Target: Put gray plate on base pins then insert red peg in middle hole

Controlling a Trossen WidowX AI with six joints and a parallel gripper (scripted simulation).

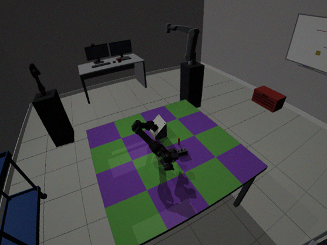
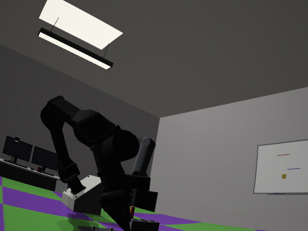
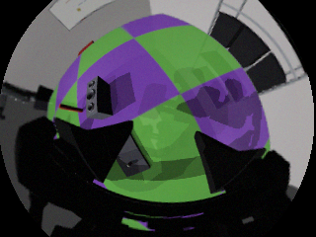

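Right now my gripper tip is 130 mm to the right of the gray plate, 120 mm past it and 20 mm above it. From my gripper tip the other things lie so: dark base 110 mm behind, 50 mm below, 10 mm to the right; then red peg 240 mm behind, 170 mm to the left, 20 mm below.
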